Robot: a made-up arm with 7 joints.
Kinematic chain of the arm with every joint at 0, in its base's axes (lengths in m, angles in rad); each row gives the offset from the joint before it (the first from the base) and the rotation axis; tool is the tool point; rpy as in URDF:
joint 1: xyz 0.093 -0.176 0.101 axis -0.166 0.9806 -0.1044
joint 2: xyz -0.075 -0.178 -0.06 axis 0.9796 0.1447 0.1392
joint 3: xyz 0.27 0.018 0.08 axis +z
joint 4: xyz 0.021 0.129 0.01 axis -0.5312 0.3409 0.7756
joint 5: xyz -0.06 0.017 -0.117 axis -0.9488 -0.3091 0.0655
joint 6: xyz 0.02 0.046 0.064 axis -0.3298 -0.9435 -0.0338
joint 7: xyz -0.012 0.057 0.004 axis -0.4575 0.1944 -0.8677
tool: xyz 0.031 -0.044 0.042 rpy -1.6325 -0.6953 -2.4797
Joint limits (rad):
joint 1: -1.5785..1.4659
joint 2: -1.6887..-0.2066
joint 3: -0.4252..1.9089
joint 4: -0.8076..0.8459
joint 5: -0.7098..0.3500
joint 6: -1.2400..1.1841
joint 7: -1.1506..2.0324
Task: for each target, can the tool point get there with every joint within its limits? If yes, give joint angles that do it. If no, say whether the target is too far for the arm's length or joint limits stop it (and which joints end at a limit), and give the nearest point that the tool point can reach.
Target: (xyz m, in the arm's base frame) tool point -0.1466 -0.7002 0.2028
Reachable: no: joint limits stop it (at a limit: joint 2, joint 3, joint 5, joint 6, joint 7) | nearest point 0.0298 -0.5007 0.1521 | short by 0.271 m
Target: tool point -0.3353 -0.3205 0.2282
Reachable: no: joint limits stop it (at a limit: joint 1, joint 2, joint 4, joint 5, joint 6, joint 7) | nearest point -0.1648 -0.3247 0.1232 | short by 0.200 m
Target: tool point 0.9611 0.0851 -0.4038
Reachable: no: too far | nearest point 0.4997 -0.1703 -0.1127 | short by 0.602 m
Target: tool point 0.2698 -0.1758 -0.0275
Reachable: yes | joints -0.0136 -0.8799 0.2169 0.2100 -0.0111 -0.2930 0.1398
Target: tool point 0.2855 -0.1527 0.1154
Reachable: yes | joints -0.5772 -0.6282 0.1438 0.5076 -0.0023 -0.5256 0.3470
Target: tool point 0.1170 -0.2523 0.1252
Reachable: yes | joints -0.2372 -1.1879 1.6550 0.5964 -0.4355 -0.0791 1.4382
